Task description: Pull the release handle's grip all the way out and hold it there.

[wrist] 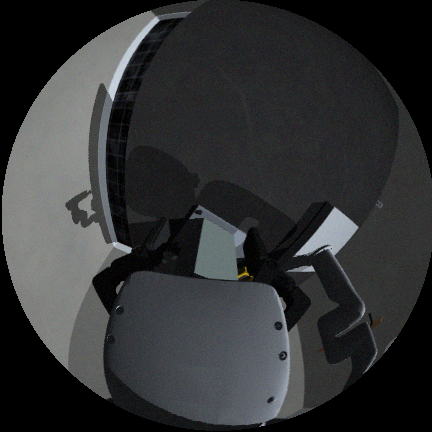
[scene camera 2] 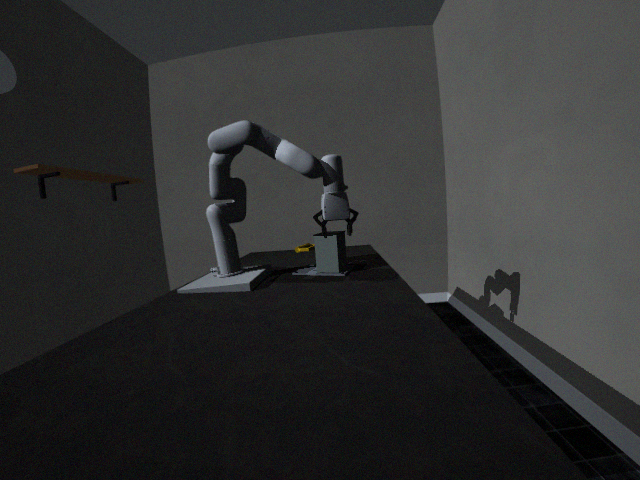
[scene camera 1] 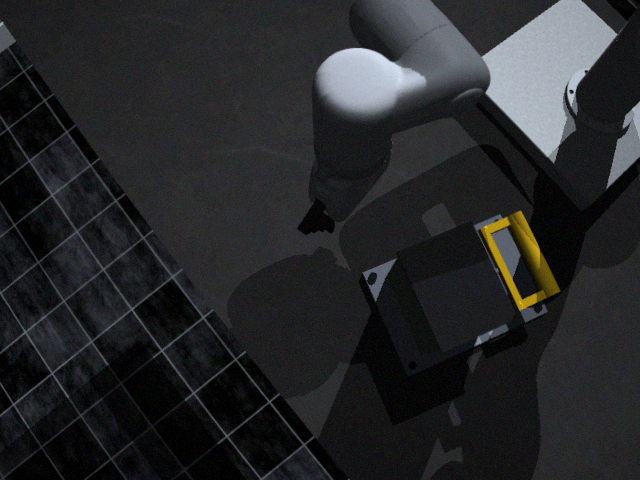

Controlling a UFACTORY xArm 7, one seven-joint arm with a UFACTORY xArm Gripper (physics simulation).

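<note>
The release handle is a yellow rectangular loop with a thick grip bar (scene camera 1: 536,255) (scene camera 2: 303,248) (wrist: 244,274). It stands out from one side of a grey-green box (scene camera 1: 465,310) (scene camera 2: 327,254) (wrist: 216,250). In the wrist view my gripper's body hides most of the handle. My gripper (scene camera 1: 316,222) (scene camera 2: 337,233) (wrist: 207,232) is open, with nothing between its fingers. In scene camera 2's view its fingertips are at about the height of the box top, to the right of the handle and higher than it. The fingers do not hold the grip.
The box stands on a pale plate (scene camera 1: 381,277) (scene camera 2: 305,271) with screw holes at its corners. The arm's white base slab (scene camera 1: 532,87) (scene camera 2: 222,283) (wrist: 330,232) lies on the handle's side of the box. A wooden shelf (scene camera 2: 77,174) is on the left wall. Tiled floor (scene camera 1: 103,310) lies beyond the table edge.
</note>
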